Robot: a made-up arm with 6 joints. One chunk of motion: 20 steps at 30 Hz.
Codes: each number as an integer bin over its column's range. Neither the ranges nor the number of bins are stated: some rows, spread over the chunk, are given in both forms.
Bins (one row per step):
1: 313 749 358 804 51 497
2: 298 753 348 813 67 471
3: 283 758 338 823 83 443
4: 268 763 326 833 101 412
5: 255 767 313 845 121 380
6: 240 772 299 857 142 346
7: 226 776 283 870 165 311
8: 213 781 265 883 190 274
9: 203 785 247 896 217 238
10: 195 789 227 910 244 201
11: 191 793 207 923 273 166
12: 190 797 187 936 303 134
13: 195 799 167 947 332 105
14: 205 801 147 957 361 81
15: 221 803 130 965 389 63
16: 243 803 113 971 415 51
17: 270 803 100 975 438 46
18: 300 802 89 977 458 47
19: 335 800 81 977 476 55
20: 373 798 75 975 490 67
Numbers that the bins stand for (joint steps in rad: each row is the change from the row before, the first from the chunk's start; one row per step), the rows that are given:
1: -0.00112 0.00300 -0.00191 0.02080 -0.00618 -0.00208
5: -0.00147 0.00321 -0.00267 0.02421 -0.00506 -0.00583
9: -0.00178 0.00343 -0.00380 0.02844 -0.00352 -0.01038
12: -0.00186 0.00357 -0.00482 0.03177 -0.00215 -0.01371
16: -0.00154 0.00365 -0.00608 0.03467 -0.00035 -0.01637
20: -0.00076 0.00359 -0.00672 0.03501 0.00085 -0.01585
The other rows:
2: -0.00121 0.00305 -0.00208 0.02155 -0.00593 -0.00291
3: -0.00130 0.00311 -0.00225 0.02238 -0.00567 -0.00381
4: -0.00139 0.00317 -0.00245 0.02321 -0.00538 -0.00480
6: -0.00156 0.00327 -0.00291 0.02520 -0.00473 -0.00692
7: -0.00164 0.00332 -0.00318 0.02628 -0.00436 -0.00804
8: -0.00172 0.00338 -0.00349 0.02736 -0.00396 -0.00922
10: -0.00183 0.00348 -0.00414 0.02961 -0.00309 -0.01156
11: -0.00185 0.00353 -0.00448 0.03069 -0.00263 -0.01268
13: -0.00183 0.00360 -0.00516 0.03268 -0.00168 -0.01464
14: -0.00177 0.00362 -0.00550 0.03351 -0.00122 -0.01541
15: -0.00167 0.00365 -0.00579 0.03418 -0.00077 -0.01598
17: -0.00138 0.00365 -0.00630 0.03501 0.00002 -0.01653
18: -0.00120 0.00363 -0.00649 0.03517 0.00034 -0.01649
19: -0.00099 0.00361 -0.00662 0.03517 0.00062 -0.01624

